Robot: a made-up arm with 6 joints.
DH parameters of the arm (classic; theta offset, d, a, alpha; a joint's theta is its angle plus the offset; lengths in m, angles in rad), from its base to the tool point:
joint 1: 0 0.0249 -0.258 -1.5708
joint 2: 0 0.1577 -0.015 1.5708
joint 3: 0 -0.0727 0.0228 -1.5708
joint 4: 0 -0.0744 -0.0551 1.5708
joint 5: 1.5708 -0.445 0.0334 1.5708
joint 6: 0 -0.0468 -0.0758 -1.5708
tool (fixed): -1.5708 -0.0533 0 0
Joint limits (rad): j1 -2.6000..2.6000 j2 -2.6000..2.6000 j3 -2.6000..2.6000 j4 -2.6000..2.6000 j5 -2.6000..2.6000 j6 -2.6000..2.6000
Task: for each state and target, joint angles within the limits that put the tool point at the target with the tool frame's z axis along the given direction. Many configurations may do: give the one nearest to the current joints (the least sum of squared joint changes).
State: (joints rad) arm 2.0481 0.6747 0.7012 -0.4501 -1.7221 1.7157
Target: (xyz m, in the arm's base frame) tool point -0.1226 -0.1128 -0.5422 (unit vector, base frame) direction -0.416 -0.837 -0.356
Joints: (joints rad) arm 1.5159 0.1324 0.2572 -0.2626 -2.1943 1.8470
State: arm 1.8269 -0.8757 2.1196 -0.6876 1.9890 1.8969
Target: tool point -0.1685 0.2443 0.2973 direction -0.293 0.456 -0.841
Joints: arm 1.7376 -1.6415 2.2489 0.1810 2.1815 1.8773
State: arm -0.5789 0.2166 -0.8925 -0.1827 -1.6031 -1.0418
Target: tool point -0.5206 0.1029 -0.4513 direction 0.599 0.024 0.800
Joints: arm -0.0735 0.5206 -0.8407 -0.3884 -1.2491 -0.4372
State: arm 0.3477 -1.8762 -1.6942 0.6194 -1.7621 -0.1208
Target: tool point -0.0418 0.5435 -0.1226 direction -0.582 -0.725 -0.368
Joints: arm 0.3496 -1.9117 -1.0345 0.9162 -0.9743 0.5972
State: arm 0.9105 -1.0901 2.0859 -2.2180 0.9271 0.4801
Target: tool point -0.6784 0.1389 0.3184 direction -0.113 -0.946 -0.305
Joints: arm 0.9929 -1.5704 1.2363 -1.9209 1.7235 1.3942
